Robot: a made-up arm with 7 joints.
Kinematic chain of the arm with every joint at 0, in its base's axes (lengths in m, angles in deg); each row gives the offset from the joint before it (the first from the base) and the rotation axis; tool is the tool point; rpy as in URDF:
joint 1: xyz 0 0 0.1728 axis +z
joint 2: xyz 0 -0.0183 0.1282 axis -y
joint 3: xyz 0 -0.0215 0.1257 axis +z
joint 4: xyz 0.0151 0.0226 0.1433 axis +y
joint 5: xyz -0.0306 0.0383 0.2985 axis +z
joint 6: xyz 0 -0.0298 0.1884 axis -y
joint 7: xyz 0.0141 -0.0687 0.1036 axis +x
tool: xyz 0 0 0 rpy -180 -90 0
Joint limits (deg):
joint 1: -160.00..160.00
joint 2: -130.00..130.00
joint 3: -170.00..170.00
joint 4: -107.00..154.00
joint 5: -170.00..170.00
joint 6: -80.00..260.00
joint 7: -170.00..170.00
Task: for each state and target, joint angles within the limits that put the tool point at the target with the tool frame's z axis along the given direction. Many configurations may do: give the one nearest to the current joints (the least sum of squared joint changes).
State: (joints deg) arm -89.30 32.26 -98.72 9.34 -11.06 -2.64 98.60
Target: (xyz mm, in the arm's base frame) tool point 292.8 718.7 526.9 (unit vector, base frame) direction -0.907 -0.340 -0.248
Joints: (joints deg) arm -114.95 70.22 -83.40 -7.57 -7.72 -54.75 98.60
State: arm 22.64 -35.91 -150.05 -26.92 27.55 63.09 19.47
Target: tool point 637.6 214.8 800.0 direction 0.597 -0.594 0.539
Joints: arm 12.24 -47.49 -144.54 -14.56 39.22 33.90 19.47
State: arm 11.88 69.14 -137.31 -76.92 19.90 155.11 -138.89
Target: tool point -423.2 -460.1 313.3 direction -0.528 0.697 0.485
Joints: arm 54.72 100.08 -147.52 -27.65 28.22 175.92 -138.89
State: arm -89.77 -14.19 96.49 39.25 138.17 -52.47 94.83
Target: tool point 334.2 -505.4 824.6 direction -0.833 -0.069 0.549
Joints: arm -95.71 -56.50 91.02 48.15 155.78 -18.71 94.83
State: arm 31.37 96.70 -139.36 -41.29 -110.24 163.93 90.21
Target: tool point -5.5 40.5 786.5 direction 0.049 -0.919 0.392
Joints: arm 15.02 53.08 -152.59 -70.37 -116.56 185.38 90.21
